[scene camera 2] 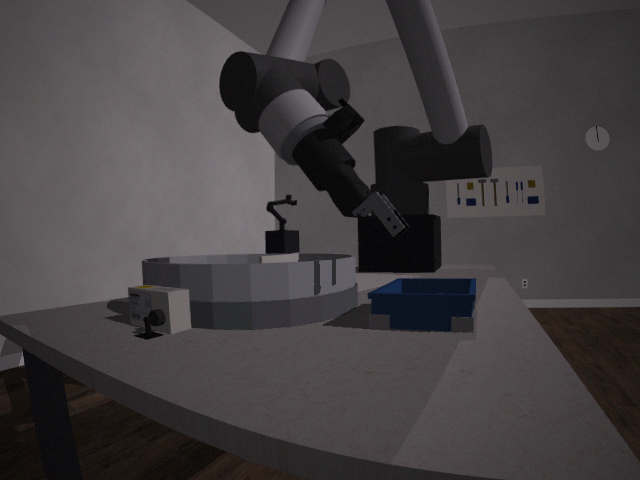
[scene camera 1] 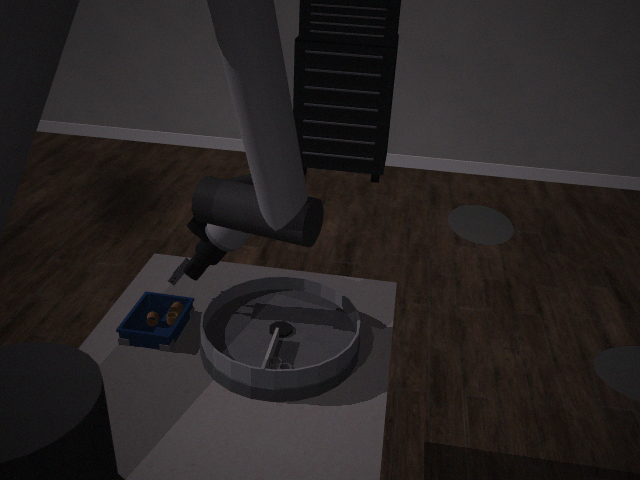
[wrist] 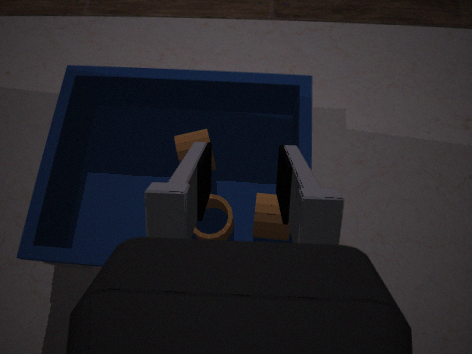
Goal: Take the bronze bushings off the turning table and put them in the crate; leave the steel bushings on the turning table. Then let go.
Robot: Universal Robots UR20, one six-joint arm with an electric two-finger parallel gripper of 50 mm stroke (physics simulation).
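Places are measured from the arm's base along level axes (x ahead, y right, z down), in metres.
Pixels of known places: gripper, fingertip midpoint: [scene camera 2: 401, 232] [scene camera 1: 173, 279] [wrist: 244, 167].
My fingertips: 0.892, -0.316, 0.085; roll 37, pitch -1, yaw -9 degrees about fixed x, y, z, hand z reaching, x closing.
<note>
Ahead of a thing's pixels: the offset from my fingertips to its top centre, as dx, dy, dz. "*": to the spot under its first point.
The blue crate @(-0.056, -0.028, +0.084) [scene camera 1: 140, 338] [scene camera 2: 421, 310] [wrist: 190, 72] stands on the worktable. Three bronze bushings lie in it: one @(-0.048, -0.048, +0.097) [scene camera 1: 151, 318] [wrist: 191, 141] tipped on its side, one @(-0.025, +0.001, +0.103) [scene camera 1: 172, 318] [wrist: 230, 220] with its round opening showing, and one @(+0.018, -0.009, +0.097) [scene camera 1: 176, 306] [wrist: 267, 217] partly behind a finger in the wrist view. My gripper [scene camera 1: 172, 281] [scene camera 2: 401, 230] [wrist: 244, 167] is open and empty, above the crate. The round grey turning table [scene camera 1: 279, 379] [scene camera 2: 222, 281] stands beside the crate. Steel bushings @(-0.181, +0.392, +0.055) [scene camera 1: 284, 366] sit inside it near its front wall, partly hidden by that wall; no bronze one shows there.
A thin light bar @(* -0.145, +0.341, +0.040) [scene camera 1: 270, 348] runs from the dark hub @(-0.016, +0.322, +0.073) [scene camera 1: 281, 329] toward the turning table's front wall, beside the steel bushings. A white box @(+0.215, +0.291, +0.076) [scene camera 2: 160, 308] with a small dark device @(* +0.250, +0.253, +0.114) [scene camera 2: 151, 321] stands by the turning table. The high ring wall surrounds the turning table.
</note>
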